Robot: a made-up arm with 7 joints.
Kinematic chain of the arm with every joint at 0, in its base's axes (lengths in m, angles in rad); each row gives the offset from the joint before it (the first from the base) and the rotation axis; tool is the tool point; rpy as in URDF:
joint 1: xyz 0 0 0.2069 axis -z
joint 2: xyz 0 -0.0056 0.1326 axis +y
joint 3: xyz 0 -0.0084 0.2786 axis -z
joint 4: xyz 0 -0.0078 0.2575 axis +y
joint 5: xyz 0 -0.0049 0.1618 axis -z
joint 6: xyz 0 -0.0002 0.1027 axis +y
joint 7: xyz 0 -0.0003 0.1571 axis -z
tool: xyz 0 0 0 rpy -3.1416 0 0
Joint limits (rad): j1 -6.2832..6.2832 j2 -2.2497..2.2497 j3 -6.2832..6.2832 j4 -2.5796..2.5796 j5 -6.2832..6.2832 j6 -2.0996..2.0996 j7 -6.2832..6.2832
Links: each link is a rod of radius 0.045 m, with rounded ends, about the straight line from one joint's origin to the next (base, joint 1, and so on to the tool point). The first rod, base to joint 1, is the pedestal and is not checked.
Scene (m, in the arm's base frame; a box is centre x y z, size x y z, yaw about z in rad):
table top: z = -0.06
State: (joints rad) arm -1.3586 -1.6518 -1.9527 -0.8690 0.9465 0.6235 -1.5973
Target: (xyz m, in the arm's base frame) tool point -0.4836 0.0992 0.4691
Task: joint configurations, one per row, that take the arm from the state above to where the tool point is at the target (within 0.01 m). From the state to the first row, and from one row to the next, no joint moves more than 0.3 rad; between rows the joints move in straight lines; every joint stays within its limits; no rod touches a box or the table.
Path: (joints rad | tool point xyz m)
1: -1.0800 -1.7279 -2.1630 -1.1118 1.0436 0.6929 -1.5973 | -0.1695 -0.7979 0.4818
2: -0.8014 -1.8040 -2.3733 -1.3547 1.1407 0.7623 -1.5973 | -0.3694 -0.6456 0.5138
3: -0.5228 -1.8801 -2.5836 -1.5975 1.2378 0.8317 -1.5973 | -0.5122 -0.4181 0.5297
4: -0.2442 -1.9562 -2.7939 -1.8404 1.3349 0.9011 -1.5973 | -0.5560 -0.1497 0.5164
5: 0.0344 -2.0323 -3.0042 -2.0832 1.4320 0.9705 -1.5973 | -0.4836 0.0992 0.4691

